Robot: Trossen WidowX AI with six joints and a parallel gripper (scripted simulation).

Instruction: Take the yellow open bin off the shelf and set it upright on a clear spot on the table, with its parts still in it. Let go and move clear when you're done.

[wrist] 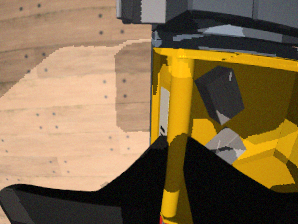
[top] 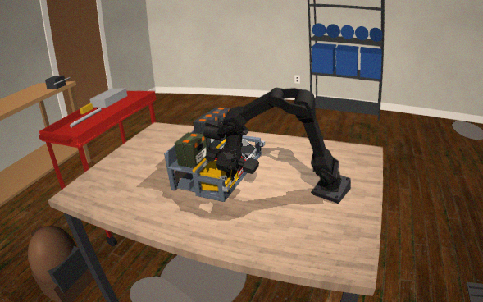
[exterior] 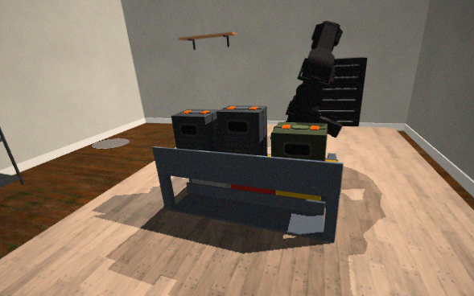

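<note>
My hand is 70 mm short of the yellow open bin and 30 mm above it. From my hand the other things lie so: green case 160 mm ahead, 10 mm to the left, 70 mm above; red bin 80 mm ahead, 100 mm to the right, 40 mm below.
</note>
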